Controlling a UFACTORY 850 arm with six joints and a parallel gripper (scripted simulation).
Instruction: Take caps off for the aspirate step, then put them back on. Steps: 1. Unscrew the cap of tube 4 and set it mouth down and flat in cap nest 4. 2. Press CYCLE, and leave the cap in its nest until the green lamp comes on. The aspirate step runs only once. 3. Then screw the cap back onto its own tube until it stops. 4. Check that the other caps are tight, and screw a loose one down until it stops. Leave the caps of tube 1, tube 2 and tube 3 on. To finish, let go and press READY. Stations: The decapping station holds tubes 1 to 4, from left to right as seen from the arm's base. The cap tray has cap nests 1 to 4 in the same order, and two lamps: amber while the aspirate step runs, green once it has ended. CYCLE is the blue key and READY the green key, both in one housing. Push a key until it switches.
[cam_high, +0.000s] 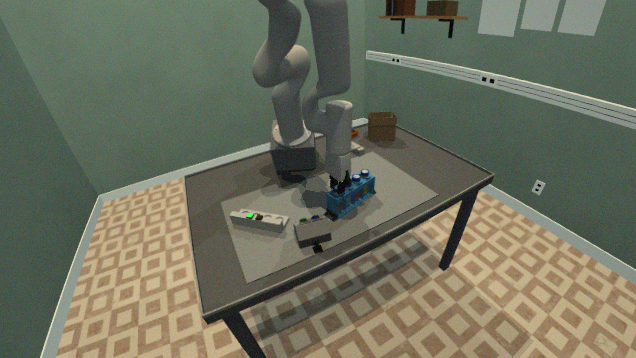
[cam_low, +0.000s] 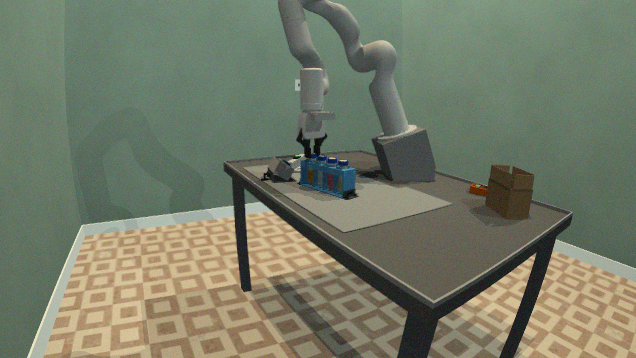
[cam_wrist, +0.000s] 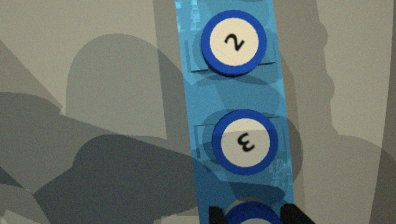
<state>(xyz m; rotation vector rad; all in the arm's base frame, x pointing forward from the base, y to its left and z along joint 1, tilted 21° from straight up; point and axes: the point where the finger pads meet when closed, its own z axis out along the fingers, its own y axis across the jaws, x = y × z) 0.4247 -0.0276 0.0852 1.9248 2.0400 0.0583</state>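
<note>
My hand is 1 cm above the blue cap marked 4. Round my hand: blue key: 13 cm to the right, 6 cm below, 3 cm ahead; green key: 17 cm to the right, 6 cm below, 2 cm ahead; grey key housing: 15 cm to the right, 8 cm below, 4 cm ahead.
</note>
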